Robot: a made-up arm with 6 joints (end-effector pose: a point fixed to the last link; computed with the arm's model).
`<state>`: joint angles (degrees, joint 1 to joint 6).
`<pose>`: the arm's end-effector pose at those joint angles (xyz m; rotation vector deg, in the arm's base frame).
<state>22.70 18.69 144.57 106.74 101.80 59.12</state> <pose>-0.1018 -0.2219 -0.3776 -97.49 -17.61 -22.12</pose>
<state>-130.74 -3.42 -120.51 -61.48 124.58 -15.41</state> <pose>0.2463 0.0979 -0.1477 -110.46 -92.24 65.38</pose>
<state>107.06 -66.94 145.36 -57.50 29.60 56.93</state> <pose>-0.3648 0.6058 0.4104 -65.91 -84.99 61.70</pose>
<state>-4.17 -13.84 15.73 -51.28 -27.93 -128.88</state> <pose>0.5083 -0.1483 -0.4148 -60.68 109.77 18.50</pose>
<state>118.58 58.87 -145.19 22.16 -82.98 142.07</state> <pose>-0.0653 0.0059 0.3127 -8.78 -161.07 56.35</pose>
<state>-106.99 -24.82 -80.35 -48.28 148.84 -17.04</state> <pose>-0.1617 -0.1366 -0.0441 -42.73 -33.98 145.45</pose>
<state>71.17 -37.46 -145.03 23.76 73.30 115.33</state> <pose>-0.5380 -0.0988 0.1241 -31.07 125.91 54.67</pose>
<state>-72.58 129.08 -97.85 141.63 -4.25 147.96</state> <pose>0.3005 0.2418 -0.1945 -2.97 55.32 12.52</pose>
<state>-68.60 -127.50 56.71 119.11 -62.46 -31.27</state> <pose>0.1987 0.2787 0.1547 -37.09 62.13 14.25</pose>
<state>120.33 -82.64 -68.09 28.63 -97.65 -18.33</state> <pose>-0.5662 -0.2574 0.2034 -68.11 141.80 -62.23</pose>
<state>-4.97 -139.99 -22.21 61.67 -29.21 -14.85</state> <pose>0.4532 0.3076 -0.2750 114.77 76.67 -11.82</pose>
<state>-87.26 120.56 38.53 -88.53 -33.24 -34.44</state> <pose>-0.0040 -0.3971 0.5576 -75.09 51.80 -49.70</pose>
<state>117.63 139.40 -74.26 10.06 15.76 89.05</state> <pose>-0.2889 0.4405 0.2416 100.60 -12.34 74.10</pose>
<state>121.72 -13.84 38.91 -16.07 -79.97 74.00</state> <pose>-0.7600 0.0984 -0.0971 50.30 57.07 53.98</pose>
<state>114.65 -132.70 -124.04 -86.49 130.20 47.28</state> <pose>-0.1719 -0.1843 0.4687 55.15 -56.28 -81.42</pose>
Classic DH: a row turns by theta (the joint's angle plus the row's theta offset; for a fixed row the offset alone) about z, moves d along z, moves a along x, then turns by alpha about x. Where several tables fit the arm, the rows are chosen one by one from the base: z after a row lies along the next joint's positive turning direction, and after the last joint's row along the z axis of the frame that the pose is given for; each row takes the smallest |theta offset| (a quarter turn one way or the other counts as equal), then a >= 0, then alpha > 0; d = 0 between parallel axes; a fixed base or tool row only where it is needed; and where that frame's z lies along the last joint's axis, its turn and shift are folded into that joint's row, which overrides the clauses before.
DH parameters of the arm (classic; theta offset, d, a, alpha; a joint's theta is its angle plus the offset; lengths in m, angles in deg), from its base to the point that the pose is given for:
base (fixed): 0 0.0662 0 -90
joint 1: 90 0.0575 0.2028 -90
joint 2: 0 -0.1077 0.1283 90
joint 3: -90 -0.0917 0.3659 -90
joint 4: 90 -0.1152 0.1044 90
joint 5: 90 0.0201 0.0371 90
joint 6: 90 -0.0428 0.1706 -90
tool (fixed): 0 -0.0564 0 0

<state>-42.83 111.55 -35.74 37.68 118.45 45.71</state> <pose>0.2471 0.3803 0.3316 22.28 -100.50 53.21</pose>
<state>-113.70 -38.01 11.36 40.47 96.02 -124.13</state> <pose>0.0151 0.0804 0.5455 -15.38 -7.14 131.47</pose>
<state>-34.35 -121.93 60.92 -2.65 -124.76 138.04</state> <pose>0.2779 0.4493 0.1264 -49.99 138.10 -41.19</pose>
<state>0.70 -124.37 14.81 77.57 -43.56 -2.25</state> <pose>0.3652 0.3822 -0.2901 57.74 84.76 5.33</pose>
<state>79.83 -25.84 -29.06 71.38 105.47 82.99</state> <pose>-0.2198 -0.2032 -0.1752 -29.83 -84.87 -131.93</pose>
